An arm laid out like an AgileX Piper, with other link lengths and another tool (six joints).
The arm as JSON. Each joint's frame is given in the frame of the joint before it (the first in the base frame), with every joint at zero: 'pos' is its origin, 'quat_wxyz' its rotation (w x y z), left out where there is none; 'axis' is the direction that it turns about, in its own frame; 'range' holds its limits. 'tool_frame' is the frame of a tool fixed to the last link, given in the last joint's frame.
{
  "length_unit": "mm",
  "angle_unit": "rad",
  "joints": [
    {
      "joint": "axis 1",
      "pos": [
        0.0,
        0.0,
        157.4
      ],
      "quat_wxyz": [
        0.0,
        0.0,
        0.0,
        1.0
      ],
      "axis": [
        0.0,
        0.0,
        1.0
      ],
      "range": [
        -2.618,
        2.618
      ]
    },
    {
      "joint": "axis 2",
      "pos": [
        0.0,
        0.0,
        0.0
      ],
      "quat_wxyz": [
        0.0,
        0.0,
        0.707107,
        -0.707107
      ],
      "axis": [
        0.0,
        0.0,
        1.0
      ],
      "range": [
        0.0,
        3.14
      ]
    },
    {
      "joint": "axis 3",
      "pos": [
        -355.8,
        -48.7,
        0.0
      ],
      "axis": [
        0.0,
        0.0,
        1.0
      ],
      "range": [
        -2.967,
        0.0
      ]
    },
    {
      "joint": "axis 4",
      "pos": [
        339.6,
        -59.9,
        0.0
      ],
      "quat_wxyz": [
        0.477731,
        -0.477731,
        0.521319,
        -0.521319
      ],
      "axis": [
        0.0,
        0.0,
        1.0
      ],
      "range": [
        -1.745,
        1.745
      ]
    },
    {
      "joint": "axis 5",
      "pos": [
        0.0,
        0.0,
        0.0
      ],
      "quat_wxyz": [
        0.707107,
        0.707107,
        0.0,
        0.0
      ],
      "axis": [
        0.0,
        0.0,
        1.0
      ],
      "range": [
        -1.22,
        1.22
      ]
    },
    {
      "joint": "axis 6",
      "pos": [
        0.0,
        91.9,
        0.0
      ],
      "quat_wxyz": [
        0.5,
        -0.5,
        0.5,
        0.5
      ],
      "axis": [
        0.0,
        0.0,
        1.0
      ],
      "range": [
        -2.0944,
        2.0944
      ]
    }
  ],
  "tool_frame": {
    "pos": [
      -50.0,
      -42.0,
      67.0
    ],
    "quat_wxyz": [
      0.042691,
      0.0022,
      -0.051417,
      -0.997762
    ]
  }
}
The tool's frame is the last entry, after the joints.
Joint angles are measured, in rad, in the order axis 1, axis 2, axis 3, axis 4, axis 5, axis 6. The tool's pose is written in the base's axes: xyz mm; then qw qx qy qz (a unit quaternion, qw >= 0). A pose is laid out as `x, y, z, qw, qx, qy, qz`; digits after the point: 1 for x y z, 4 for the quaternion.
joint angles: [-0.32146 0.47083 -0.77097 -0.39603 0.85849 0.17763]
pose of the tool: 171.9, -52.2, 483.8, 0.4681, 0.7464, 0.4340, 0.1883
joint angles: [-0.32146 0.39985 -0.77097 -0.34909 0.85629 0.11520]
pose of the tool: 151.0, -37.9, 493.0, 0.4855, 0.7249, 0.4412, 0.2101
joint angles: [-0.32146 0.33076 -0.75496 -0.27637 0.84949 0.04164]
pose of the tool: 133.5, -21.5, 493.7, 0.4937, 0.7030, 0.4550, 0.2348
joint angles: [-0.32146 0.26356 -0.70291 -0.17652 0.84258 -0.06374]
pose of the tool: 123.2, -3.6, 476.5, 0.4883, 0.6801, 0.4853, 0.2519
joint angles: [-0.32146 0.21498 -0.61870 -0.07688 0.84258 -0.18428]
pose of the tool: 123.4, 10.8, 441.2, 0.4673, 0.6622, 0.5286, 0.2524
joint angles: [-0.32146 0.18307 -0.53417 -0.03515 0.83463 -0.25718]
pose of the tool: 127.1, 16.2, 405.7, 0.4514, 0.6533, 0.5580, 0.2410
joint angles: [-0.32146 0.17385 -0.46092 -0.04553 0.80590 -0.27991]
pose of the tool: 134.3, 13.5, 375.7, 0.4441, 0.6527, 0.5719, 0.2229
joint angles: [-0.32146 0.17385 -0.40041 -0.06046 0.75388 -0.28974]
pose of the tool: 141.8, 10.1, 354.1, 0.4458, 0.6496, 0.5781, 0.2124
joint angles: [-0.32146 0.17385 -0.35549 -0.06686 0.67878 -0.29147]
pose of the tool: 148.4, 8.0, 343.9, 0.4586, 0.6417, 0.5754, 0.2162
